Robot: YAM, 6 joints.
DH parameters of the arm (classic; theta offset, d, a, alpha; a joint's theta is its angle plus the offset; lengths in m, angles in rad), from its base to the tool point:
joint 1: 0 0.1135 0.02 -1.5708
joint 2: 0 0 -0.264 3.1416
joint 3: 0.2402 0 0.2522 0
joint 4: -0.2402 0 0.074 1.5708
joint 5: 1.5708 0 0 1.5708
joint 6: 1.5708 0.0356 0 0
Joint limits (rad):
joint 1: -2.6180..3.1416
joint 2: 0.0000..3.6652
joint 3: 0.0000..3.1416
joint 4: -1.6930..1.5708
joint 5: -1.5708..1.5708
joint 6: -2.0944..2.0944
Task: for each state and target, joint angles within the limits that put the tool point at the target. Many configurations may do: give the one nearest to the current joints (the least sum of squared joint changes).
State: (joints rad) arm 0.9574 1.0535 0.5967 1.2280 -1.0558 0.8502
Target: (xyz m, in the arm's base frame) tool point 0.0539 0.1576 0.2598
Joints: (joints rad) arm 1.0476 0.9223 0.2273 1.2438 -1.1207 0.8502
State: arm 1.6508 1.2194 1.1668 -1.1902 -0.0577 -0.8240
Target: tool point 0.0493 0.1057 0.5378
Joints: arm 1.1623 0.9978 1.7820 -0.9033 0.0917 -0.8240
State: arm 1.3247 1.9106 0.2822 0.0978 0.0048 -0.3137
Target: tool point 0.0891 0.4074 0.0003
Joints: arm 1.3556 2.3746 1.1466 0.3278 0.0019 -0.3137
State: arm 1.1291 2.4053 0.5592 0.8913 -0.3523 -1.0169
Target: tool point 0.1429 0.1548 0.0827
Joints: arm 0.7671 1.7075 0.1271 1.1295 -0.3515 -1.0169
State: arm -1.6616 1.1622 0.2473 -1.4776 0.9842 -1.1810
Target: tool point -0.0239 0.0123 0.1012
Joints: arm -1.7258 1.1291 0.0241 -1.3962 0.7990 -1.1810
